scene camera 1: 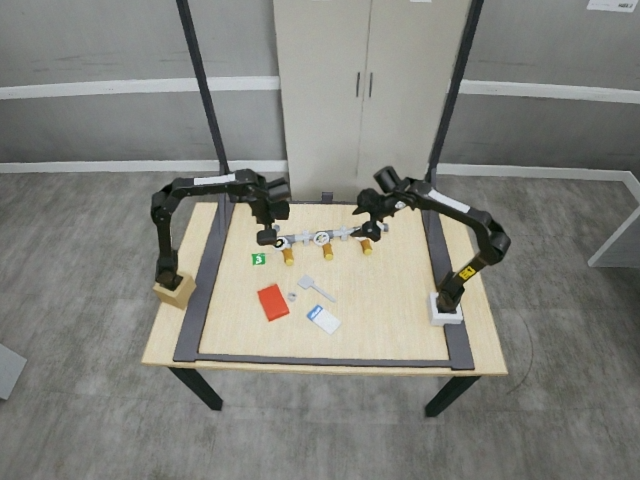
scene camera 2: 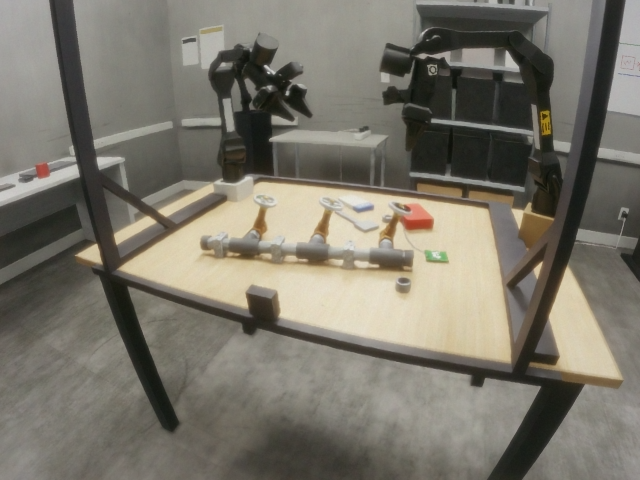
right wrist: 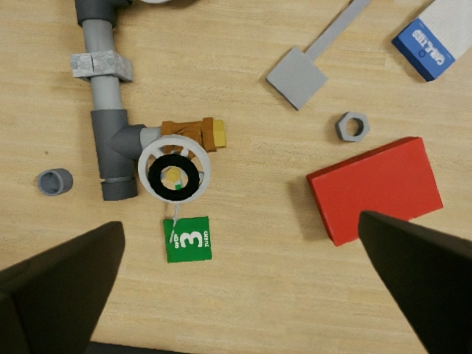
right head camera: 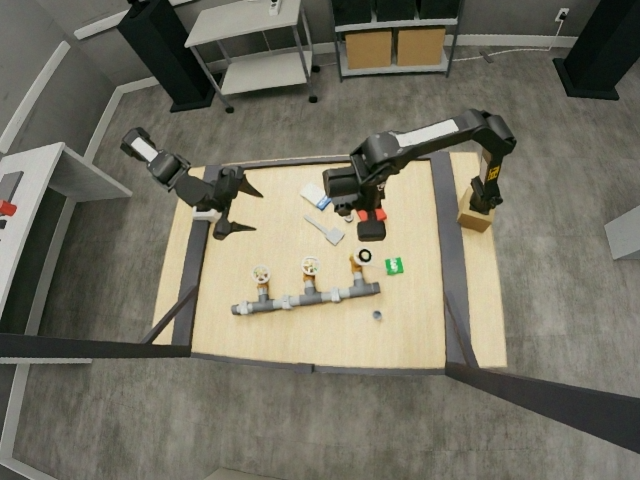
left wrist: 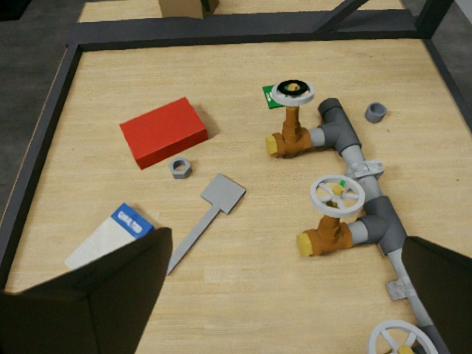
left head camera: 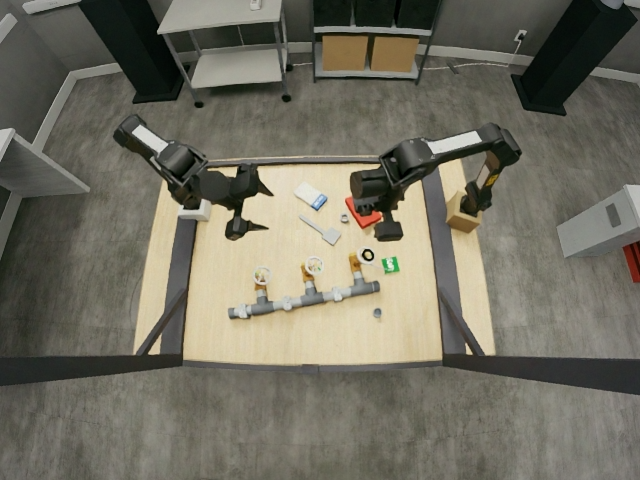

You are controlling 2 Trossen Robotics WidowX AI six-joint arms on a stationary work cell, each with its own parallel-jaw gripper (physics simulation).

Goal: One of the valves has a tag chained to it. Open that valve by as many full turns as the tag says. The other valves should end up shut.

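Places are measured from the left arm's base along level axes (x ahead, y left, z up), in millimetres.
Pixels of known places: left gripper, fingertip midpoint: (scene camera 1: 351, 224) (scene camera 2: 303, 118) (right head camera: 259, 213) (left wrist: 286, 242) (left head camera: 271, 212); right gripper, fingertip midpoint: (scene camera 2: 407, 148) (right wrist: 243, 227) (right head camera: 362, 221) (left wrist: 254, 1) (left head camera: 371, 221); left arm's base, link origin: (scene camera 1: 446, 305) (scene camera 2: 232, 180) (left head camera: 192, 202); right arm's base, link origin: (scene camera 1: 171, 281) (scene camera 2: 544, 211) (right head camera: 480, 203) (left head camera: 469, 206).
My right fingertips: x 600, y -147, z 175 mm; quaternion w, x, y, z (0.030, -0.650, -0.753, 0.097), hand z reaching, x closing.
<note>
Ahead of a thing's pixels: the offset from my right fingertips to its middle. "spot": to the spot under its first point.
Three brass valves with white handwheels stand in a row on a grey pipe (left head camera: 311, 299) (scene camera 2: 312, 252): the left valve @[spot: dx -304, dy -124, dz -117 mm] (left head camera: 262, 275) (scene camera 2: 264, 200), the middle valve @[spot: dx -153, dy -91, dz -116 mm] (left head camera: 314, 265) (scene camera 2: 330, 203) and the right valve @[spot: dx +0, dy -58, dz -116 mm] (left head camera: 366, 255) (right wrist: 185, 131). A green tag @[dx +56, dy -62, dz -184 mm] (scene camera 2: 436, 256) (right wrist: 187, 240) reading "3" is chained to the right valve; a black ring @[dx +6, dy -55, dz -122 mm] (right wrist: 154, 185) lies on its wheel. My left gripper (left head camera: 269, 211) (left wrist: 286, 242) is open and empty, high above the table, away from the valves. My right gripper (right wrist: 243, 227) is open and empty, high above the table near the tagged valve. How far each valve is turned cannot be told.
A red box @[dx +9, dy +143, dz -217 mm] (scene camera 1: 272, 302) (right wrist: 380, 190), a grey nut (right wrist: 353, 127), a flat grey paddle tool @[dx -147, dy +77, dz -227 mm] (left head camera: 330, 235) and a cable-tie pack @[dx -179, dy +197, dz -225 mm] (left head camera: 310, 195) lie behind the valves in the left head camera. A small grey cap @[dx +46, dy -215, dz -222 mm] (left head camera: 377, 312) lies on the other side of the pipe's right end.
</note>
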